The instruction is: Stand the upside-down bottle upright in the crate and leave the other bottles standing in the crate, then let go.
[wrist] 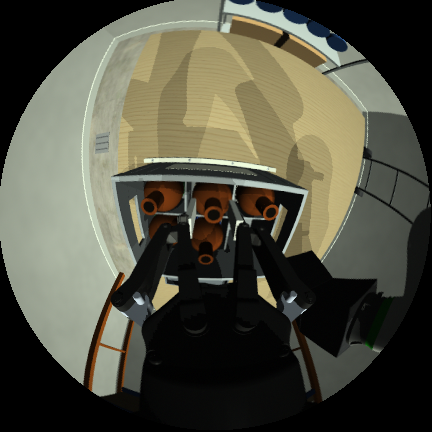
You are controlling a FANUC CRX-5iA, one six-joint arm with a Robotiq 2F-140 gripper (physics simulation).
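Places are measured from the arm's base along level axes (x ahead, y left, z up), in metres.
Pixels of known places: gripper, fingertip midpoint: [211, 206]; arm's base, link origin: [361, 318].
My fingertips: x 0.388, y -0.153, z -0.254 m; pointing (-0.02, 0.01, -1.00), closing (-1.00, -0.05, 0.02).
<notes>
For each thing: its middle in the pictures, then the offset to it from my fingertips. "*": a spot on its surface instead. Level surfaces: height alone.
- grey crate, surface spot: [285, 187] * dz +0.044, dx -0.089, dy -0.056 m
- back middle bottle, body centre: [211, 195] dz -0.046, dx -0.001, dy -0.002 m
- back left bottle, body centre: [164, 189] dz -0.046, dx +0.091, dy -0.007 m
- back right bottle, body centre: [254, 194] dz -0.046, dx -0.084, dy -0.013 m
- front middle bottle, body centre: [205, 233] dz -0.046, dx +0.004, dy +0.084 m
- wood-grain surface, surface height: dz -0.131 m
The grey crate [285, 187] holds several orange-brown bottles with their necks up. The back middle bottle [212, 192] stands in its compartment, its open mouth facing the camera. My gripper [211, 206] is partly open, with one finger on each side of that bottle's neck and a gap beside it; nothing is gripped. A back left bottle [165, 192] and a back right bottle [255, 199] stand beside it. A front middle bottle [207, 237] stands nearer the gripper base. A front left bottle [161, 224] is partly hidden by the left finger linkage. Bottle bases are hidden.
The crate's walls and thin dividers surround the bottles closely. The crate is on a wood-grain surface [215, 75] crossed by shadows. A rack with blue round items [295, 16] and brown boxes [255, 32] is at the top. Orange ladder-like rails [93, 345] show at lower left.
</notes>
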